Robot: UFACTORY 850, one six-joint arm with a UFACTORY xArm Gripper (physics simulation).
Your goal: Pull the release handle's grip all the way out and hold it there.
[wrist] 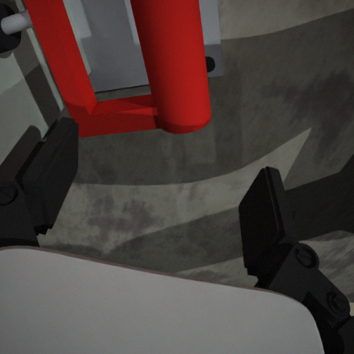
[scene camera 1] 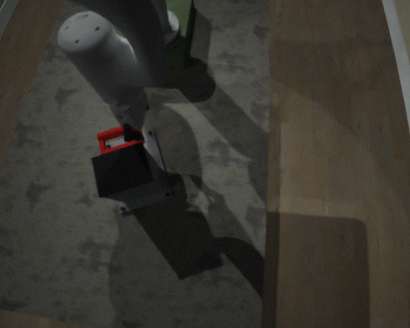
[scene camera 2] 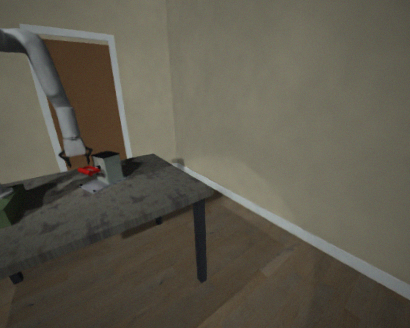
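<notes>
The red release handle [scene camera 1: 111, 133] [scene camera 2: 89, 171] [wrist: 175, 65] is a rectangular loop with a thick round grip bar, on the side of a pale grey-green box [scene camera 1: 122, 170] [scene camera 2: 111, 169] with a black top. The box stands on a grey base plate [scene camera 1: 154, 148] [scene camera 2: 94, 186] [wrist: 115, 60]. My gripper [scene camera 1: 134, 134] [scene camera 2: 79, 164] [wrist: 166, 165] is open and empty, close above the handle. In the wrist view the near end of the grip bar lies just beyond the fingertips, between their lines. How far the handle is out of the box cannot be told.
The box and its plate stand on a mottled grey table [scene camera 1: 225, 175] [scene camera 2: 100, 215]. The arm's green base block [scene camera 1: 182, 50] [scene camera 2: 6, 212] is at the other end of the table. Dark bolts show at the plate's corners. Shadows of the arm and box fall across the table.
</notes>
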